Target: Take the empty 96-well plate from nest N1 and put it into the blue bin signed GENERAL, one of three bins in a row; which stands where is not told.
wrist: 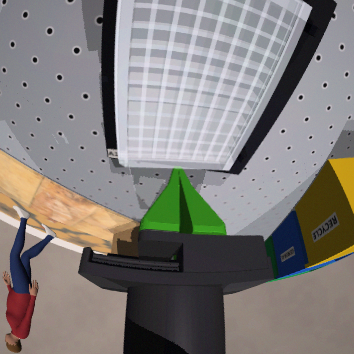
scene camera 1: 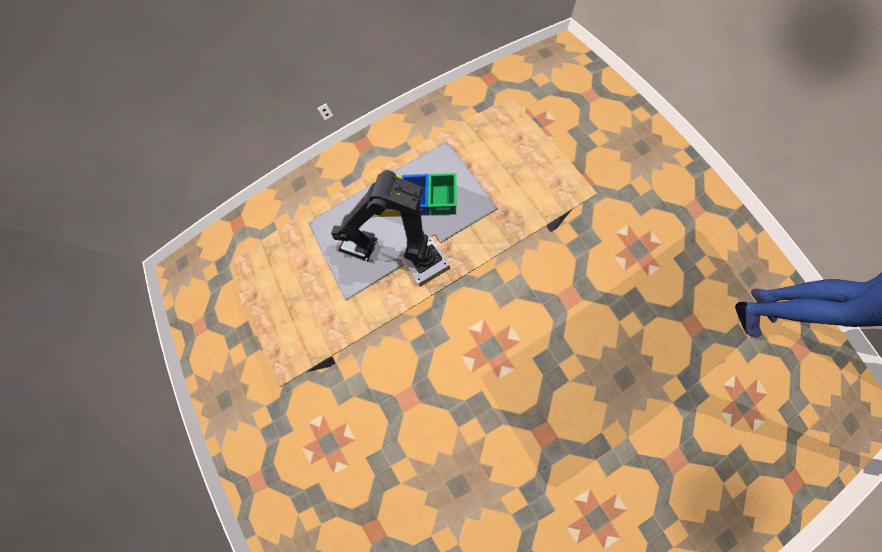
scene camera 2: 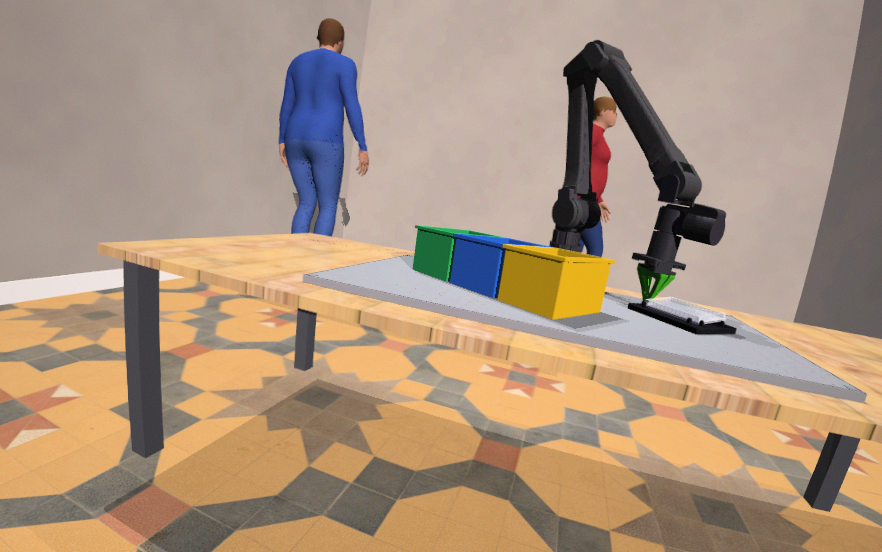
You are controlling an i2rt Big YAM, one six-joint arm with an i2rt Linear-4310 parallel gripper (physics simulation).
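Where they show: gripper, between the fingertips: (wrist: 176, 170) (scene camera 1: 373, 249); arm's base, origin of its link: (scene camera 1: 426, 259).
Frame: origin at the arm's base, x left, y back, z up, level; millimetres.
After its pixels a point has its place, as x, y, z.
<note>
The clear 96-well plate (scene camera 1: 349, 246) {269, -277, -24} (scene camera 2: 690, 311) {239, -304, -26} (wrist: 195, 85) {240, -269, -23} lies flat in the black nest (scene camera 2: 669, 319) {197, -327, -44} (wrist: 108, 100) {263, -219, -41}. My gripper (scene camera 2: 645, 301) {182, -202, -41} (wrist: 176, 170) {182, -202, -41} is shut with nothing between its green fingers and points down. Its tips are low at the plate's short end, on the side towards the bins in the second scene view; whether they touch the plate or nest I cannot tell. The blue bin (scene camera 1: 424, 181) {-205, -336, 1} (scene camera 2: 476, 266) {-171, -366, -6} (wrist: 289, 247) {-72, -240, 0} is the middle one of the row and bears a small sign, hard to read in the wrist view.
A yellow bin (scene camera 2: 552, 283) {-32, -462, 2} (wrist: 327, 215) {34, -313, -2}, signed RECYCLE, stands on the nest's side of the blue bin. A green bin (scene camera 1: 442, 190) {-261, -268, -48} (scene camera 2: 432, 253) {-281, -291, -5} stands at its other side. The bins stand on the grey perforated board (scene camera 1: 471, 195) {-362, -164, -53} (scene camera 2: 390, 287) {-297, -471, -53} (wrist: 60, 100) {294, -187, -53}. Two people stand beyond the table.
</note>
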